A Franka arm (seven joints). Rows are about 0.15 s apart.
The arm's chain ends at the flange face. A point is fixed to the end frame.
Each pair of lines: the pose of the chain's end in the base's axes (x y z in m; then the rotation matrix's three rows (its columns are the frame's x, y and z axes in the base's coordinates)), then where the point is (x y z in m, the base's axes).
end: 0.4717 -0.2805 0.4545; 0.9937 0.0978 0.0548; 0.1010 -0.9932 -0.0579; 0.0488 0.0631 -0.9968
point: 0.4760 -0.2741 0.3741
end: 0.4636 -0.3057 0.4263; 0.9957 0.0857 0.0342; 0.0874 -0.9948 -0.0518; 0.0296 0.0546 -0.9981
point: 0.4664 -0.2988 0.3459
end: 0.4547 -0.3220 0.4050; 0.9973 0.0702 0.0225; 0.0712 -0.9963 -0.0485; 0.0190 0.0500 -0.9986
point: 0.4567 -0.3148 0.3246
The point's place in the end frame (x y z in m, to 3 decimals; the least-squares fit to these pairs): 0.001 -0.011 0.080
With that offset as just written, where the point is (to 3 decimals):
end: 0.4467 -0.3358 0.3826; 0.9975 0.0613 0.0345; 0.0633 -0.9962 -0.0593; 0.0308 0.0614 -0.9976
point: 0.450 -0.330 0.302
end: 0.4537 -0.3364 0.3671; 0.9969 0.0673 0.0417; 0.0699 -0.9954 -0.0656; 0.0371 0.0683 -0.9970
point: 0.457 -0.331 0.287
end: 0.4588 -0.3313 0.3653; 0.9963 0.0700 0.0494; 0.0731 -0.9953 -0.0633; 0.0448 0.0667 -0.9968
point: 0.463 -0.325 0.285
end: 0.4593 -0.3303 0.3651; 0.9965 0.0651 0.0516; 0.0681 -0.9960 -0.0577; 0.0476 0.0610 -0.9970
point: 0.464 -0.324 0.285
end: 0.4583 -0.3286 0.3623; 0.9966 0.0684 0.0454; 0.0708 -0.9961 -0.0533; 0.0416 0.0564 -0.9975
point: 0.462 -0.322 0.282
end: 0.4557 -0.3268 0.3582; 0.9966 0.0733 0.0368; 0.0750 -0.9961 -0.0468; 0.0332 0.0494 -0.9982
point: 0.459 -0.320 0.278
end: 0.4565 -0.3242 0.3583; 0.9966 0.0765 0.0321; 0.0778 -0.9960 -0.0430; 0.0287 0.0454 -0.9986
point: 0.459 -0.317 0.278
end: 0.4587 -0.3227 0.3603; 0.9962 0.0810 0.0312; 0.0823 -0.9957 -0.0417; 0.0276 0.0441 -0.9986
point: 0.461 -0.315 0.280
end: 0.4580 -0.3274 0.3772; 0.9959 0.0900 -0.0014; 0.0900 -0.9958 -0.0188; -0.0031 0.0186 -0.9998
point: 0.458 -0.318 0.297
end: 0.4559 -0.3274 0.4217; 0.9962 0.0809 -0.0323; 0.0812 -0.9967 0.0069; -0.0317 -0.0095 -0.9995
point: 0.453 -0.316 0.342
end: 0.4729 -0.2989 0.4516; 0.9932 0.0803 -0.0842; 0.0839 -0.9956 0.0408; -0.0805 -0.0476 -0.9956
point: 0.466 -0.285 0.372
